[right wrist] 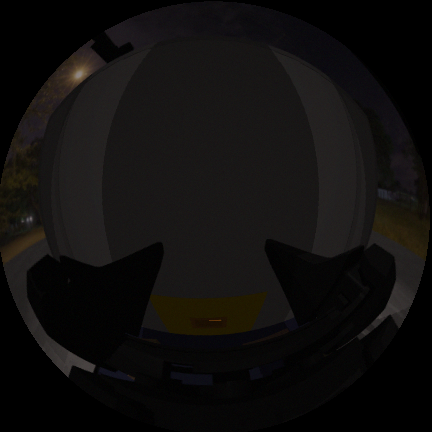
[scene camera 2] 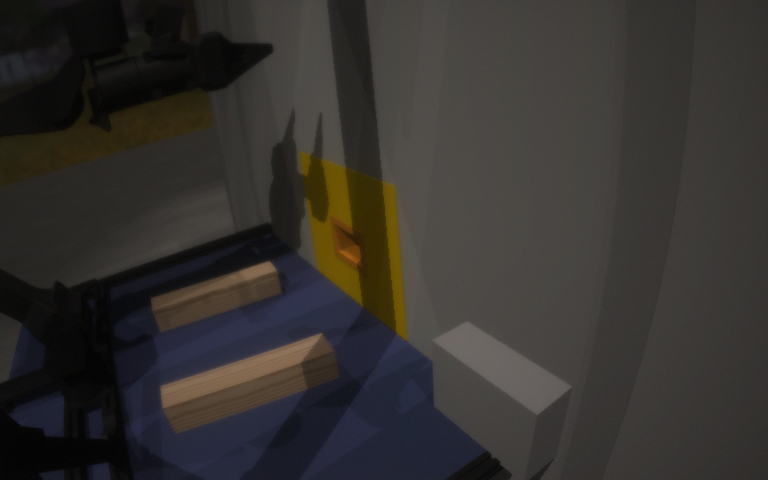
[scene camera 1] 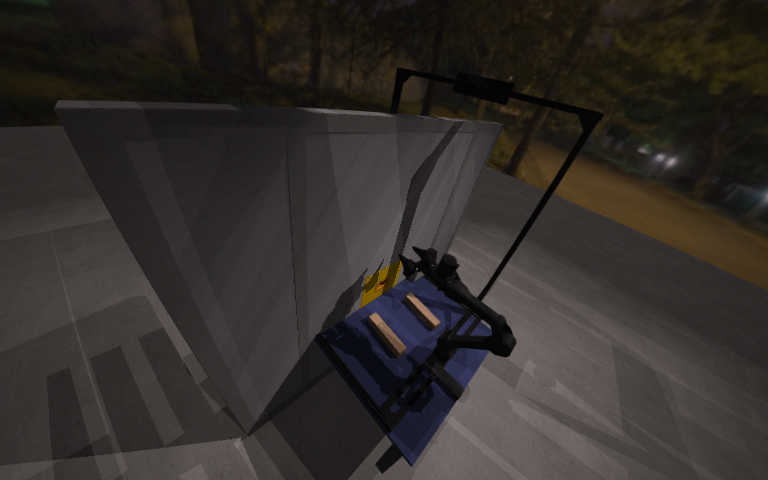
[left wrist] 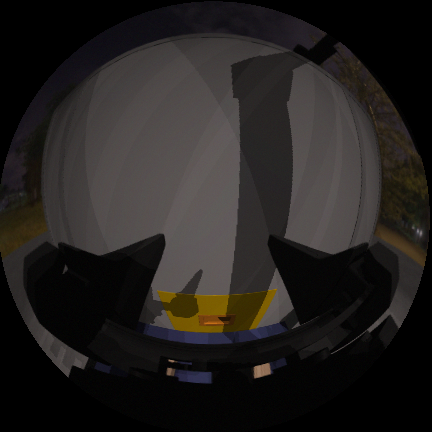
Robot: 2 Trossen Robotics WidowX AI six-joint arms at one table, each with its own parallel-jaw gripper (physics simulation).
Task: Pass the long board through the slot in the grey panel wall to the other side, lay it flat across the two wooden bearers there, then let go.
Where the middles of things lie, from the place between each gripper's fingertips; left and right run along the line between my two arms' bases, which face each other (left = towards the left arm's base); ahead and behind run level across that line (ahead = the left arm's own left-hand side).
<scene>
I see my left gripper 35 cm above the grey block (scene camera 2: 515, 409), 34 cm past it and 10 cm to the left of it.
Now: the grey block 340 mm behind my right hand, 120 mm to the left of it and 350 mm below it.
</scene>
